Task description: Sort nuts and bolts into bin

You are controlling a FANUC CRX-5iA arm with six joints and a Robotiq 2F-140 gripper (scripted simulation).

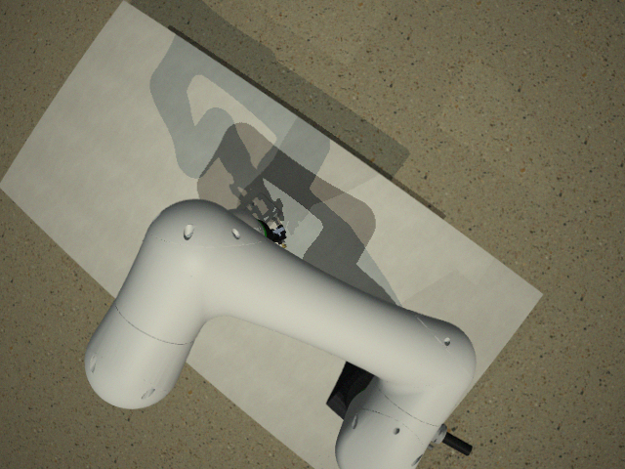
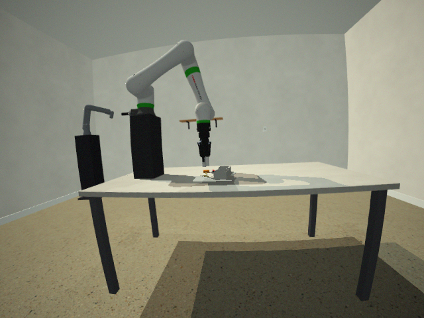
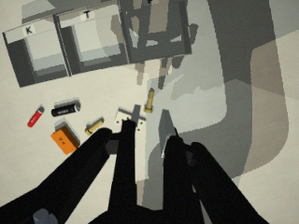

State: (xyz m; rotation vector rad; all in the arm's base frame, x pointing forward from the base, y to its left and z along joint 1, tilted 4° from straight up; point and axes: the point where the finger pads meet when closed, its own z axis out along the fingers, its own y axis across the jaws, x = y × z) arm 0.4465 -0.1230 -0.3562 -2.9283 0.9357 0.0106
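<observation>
Right now my hand is 20 mm past the white domino-like tile, 50 mm to the right of it and 100 mm above it. From my hand the other things lie so: grey bin 120 mm ahead, 30 mm to the left, 80 mm below; then black cylinder 50 mm ahead, 140 mm to the left, 100 mm below; then orange block 10 mm behind, 170 mm to the left, 100 mm below.
</observation>
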